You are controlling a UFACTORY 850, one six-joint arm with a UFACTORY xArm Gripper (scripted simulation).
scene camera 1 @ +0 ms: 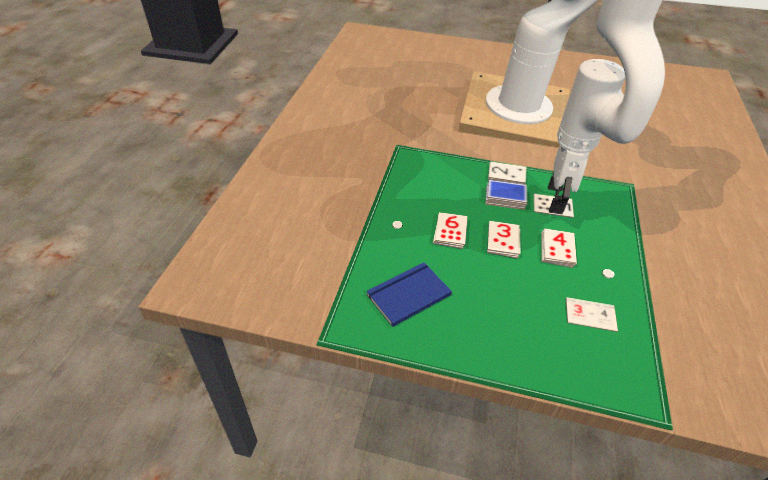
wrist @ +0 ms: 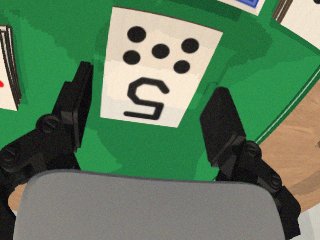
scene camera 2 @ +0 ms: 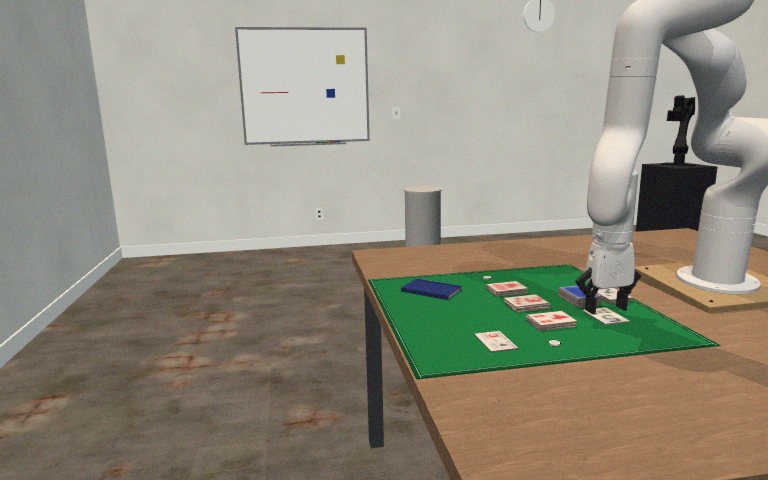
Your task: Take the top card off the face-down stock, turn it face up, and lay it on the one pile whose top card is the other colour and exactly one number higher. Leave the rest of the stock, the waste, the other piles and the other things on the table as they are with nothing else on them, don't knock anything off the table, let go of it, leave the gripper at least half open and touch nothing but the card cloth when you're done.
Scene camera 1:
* my gripper: 554, 201
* blue notebook: 403, 296
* small reference card: 580, 312
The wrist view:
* my gripper: 152, 91
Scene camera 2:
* my gripper: 605, 310
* blue notebook: 434, 289
